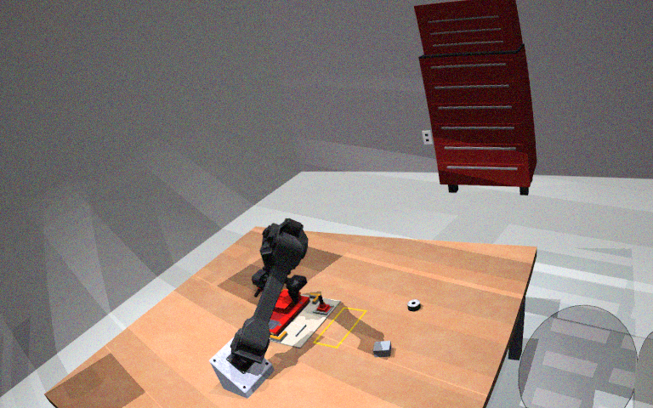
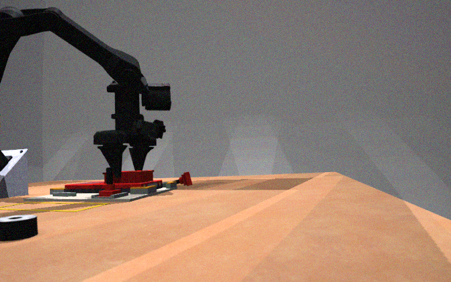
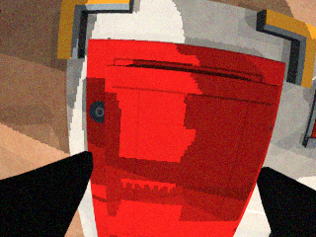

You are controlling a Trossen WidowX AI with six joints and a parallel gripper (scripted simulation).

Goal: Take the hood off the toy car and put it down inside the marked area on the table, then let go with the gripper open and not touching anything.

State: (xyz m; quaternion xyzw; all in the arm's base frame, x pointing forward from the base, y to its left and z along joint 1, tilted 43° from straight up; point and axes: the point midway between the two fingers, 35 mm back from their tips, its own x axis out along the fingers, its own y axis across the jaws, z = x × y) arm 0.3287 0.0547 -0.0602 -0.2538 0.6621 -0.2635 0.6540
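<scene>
My gripper tip is now right at the hood.
</scene>
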